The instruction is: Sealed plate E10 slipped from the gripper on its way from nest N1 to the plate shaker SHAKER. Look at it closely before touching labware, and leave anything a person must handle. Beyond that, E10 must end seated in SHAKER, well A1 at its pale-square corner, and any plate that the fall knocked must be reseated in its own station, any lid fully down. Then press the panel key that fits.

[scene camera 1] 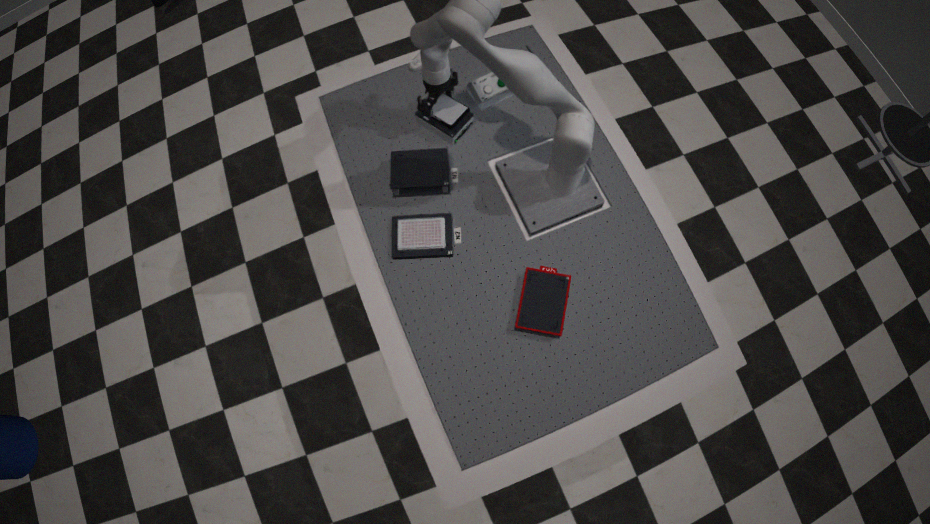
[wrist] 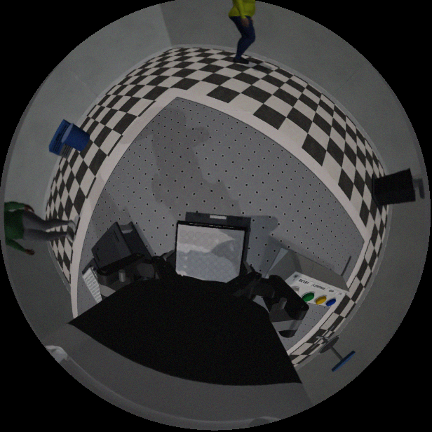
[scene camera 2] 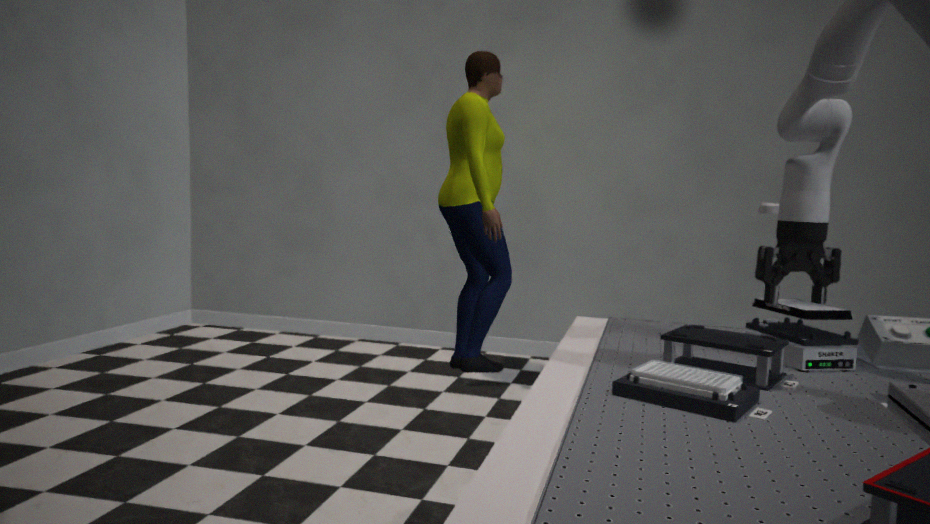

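Where they show: gripper, fingertip midpoint: (scene camera 1: 439,105) (scene camera 2: 794,306); arm's base, origin of the base link: (scene camera 1: 561,182).
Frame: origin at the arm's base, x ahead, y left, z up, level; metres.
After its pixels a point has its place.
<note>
My gripper (scene camera 1: 439,102) @[x 0.193, y -0.360, z 0.066 m] (scene camera 2: 793,300) @[x 0.193, y -0.360, z 0.066 m] (wrist: 207,263) is shut on a plate, taken as E10 (scene camera 1: 450,110) @[x 0.176, y -0.325, z 0.073 m] (scene camera 2: 803,307) @[x 0.194, y -0.309, z 0.074 m] (wrist: 210,250), with a black rim and a pale, glossy top. It is about level and hangs above SHAKER (scene camera 1: 459,136) @[x 0.173, y -0.282, z -0.014 m] (scene camera 2: 829,357) @[x 0.157, y -0.288, z -0.004 m] (wrist: 242,220), apart from it in the scene camera 2 view. SHAKER's display is lit green. The plate hides much of the SHAKER deck. I cannot make out the A1 corner. Raised nest N1 (scene camera 1: 419,169) @[x 0.334, y -0.219, z 0.029 m] (scene camera 2: 722,341) @[x 0.342, y -0.189, z 0.029 m] (wrist: 117,245) bears no plate on top. A pale plate (scene camera 1: 421,233) @[x 0.416, y -0.054, z 0.008 m] (scene camera 2: 686,378) @[x 0.420, y -0.025, z 0.008 m] lies in nest N2 (scene camera 1: 423,254) @[x 0.437, y -0.005, z -0.009 m] (scene camera 2: 683,400) @[x 0.427, y 0.004, z -0.015 m] and looks level.
The key panel (scene camera 1: 488,89) @[x 0.029, y -0.358, z 0.040 m] (scene camera 2: 898,348) @[x 0.036, y -0.347, z 0.009 m] (wrist: 320,290) stands beside SHAKER, with white, green, yellow and blue keys. A red-edged dark station (scene camera 1: 543,301) @[x 0.232, y 0.268, z 0.011 m] (scene camera 2: 911,481) @[x 0.287, y 0.271, z 0.011 m] stands farther along the table. A person in yellow (scene camera 2: 473,149) (wrist: 243,10) and one in green (wrist: 14,225) stand off the table.
</note>
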